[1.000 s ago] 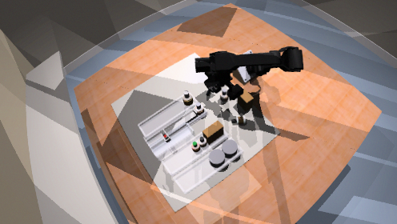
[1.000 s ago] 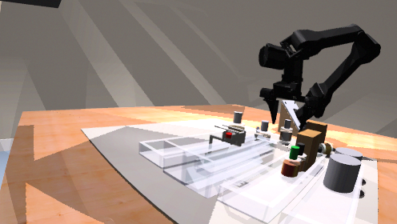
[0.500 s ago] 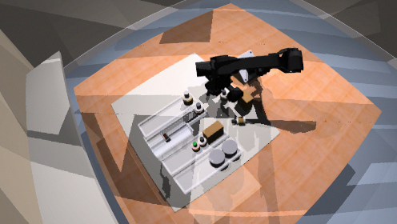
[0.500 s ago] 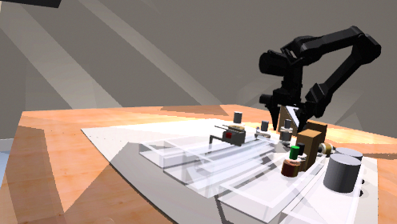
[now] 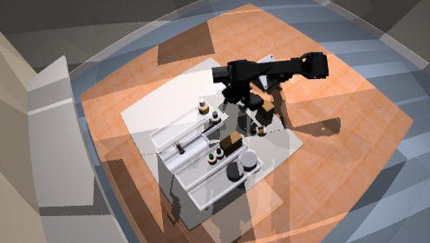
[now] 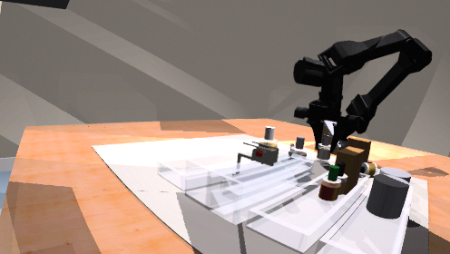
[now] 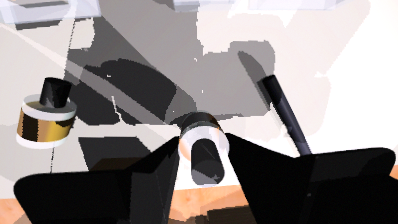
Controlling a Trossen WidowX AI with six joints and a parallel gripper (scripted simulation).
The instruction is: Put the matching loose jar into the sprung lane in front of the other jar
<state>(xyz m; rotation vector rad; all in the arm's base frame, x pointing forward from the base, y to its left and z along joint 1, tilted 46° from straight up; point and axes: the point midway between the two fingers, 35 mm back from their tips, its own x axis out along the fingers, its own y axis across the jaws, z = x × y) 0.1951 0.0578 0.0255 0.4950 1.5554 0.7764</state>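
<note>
The dark rod is 10 cm to the right of my gripper tip and 2 cm below it. Also, from my gripper tip: sprung lane: 27 cm ahead, 5 cm to the left, 1 cm below; jar: 13 cm to the left, 2 cm ahead, 1 cm below; brown box: 14 cm to the left, 13 cm ahead, 1 cm above.
</note>
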